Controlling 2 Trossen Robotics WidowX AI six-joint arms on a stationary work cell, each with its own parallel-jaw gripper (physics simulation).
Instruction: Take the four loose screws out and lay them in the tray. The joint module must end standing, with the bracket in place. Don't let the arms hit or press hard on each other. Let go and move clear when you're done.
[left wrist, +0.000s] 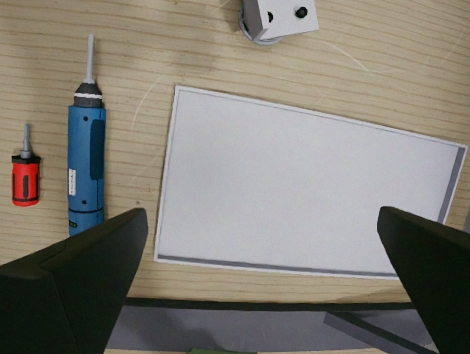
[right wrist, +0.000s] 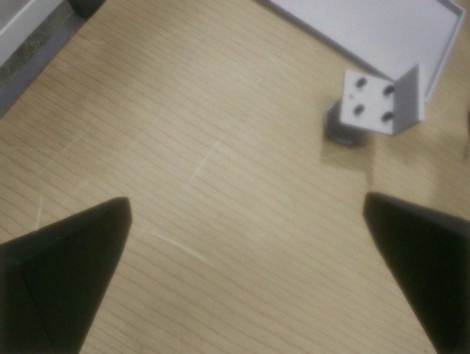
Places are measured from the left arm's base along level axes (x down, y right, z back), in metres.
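Pixels of known places: left gripper, fingertip midpoint: (left wrist: 263, 219); right gripper, fingertip midpoint: (right wrist: 248, 206).
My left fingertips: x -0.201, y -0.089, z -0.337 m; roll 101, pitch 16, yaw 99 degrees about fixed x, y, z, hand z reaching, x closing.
Note:
Ahead of a thing's pixels: the offset from my left fingertips to its top centre.
The joint module @[dx +0.200, dy +0.019, dz -0.161 m] (left wrist: 267, 41) (right wrist: 345, 129) stands upright beyond the tray, with the pale angled bracket (left wrist: 287, 24) (right wrist: 374, 104) on top. Several dark screw heads @[dx +0.186, dy +0.042, dz -0.154 m] (left wrist: 301, 12) (right wrist: 361, 83) sit in the bracket's face; how deep they sit is hard to tell. The shallow white tray @[dx +0.247, dy +0.158, dz +0.034 m] (left wrist: 225, 175) (right wrist: 370, 30) is empty where it shows. My left gripper (left wrist: 263, 219) is open and empty, above the tray. My right gripper (right wrist: 248, 206) is open and empty above the wooden table, off to one side of the module. The right wrist view is somewhat blurred.
A blue electric screwdriver @[dx +0.223, dy -0.144, dz +0.034 m] (left wrist: 86, 150) and a small red-handled screwdriver @[dx +0.234, dy -0.213, dz +0.077 m] (left wrist: 25, 181) lie left of the tray in the left wrist view. A grey frame bar (left wrist: 225, 325) runs along the near table edge. A table edge (right wrist: 40, 75) shows at upper left in the right wrist view.

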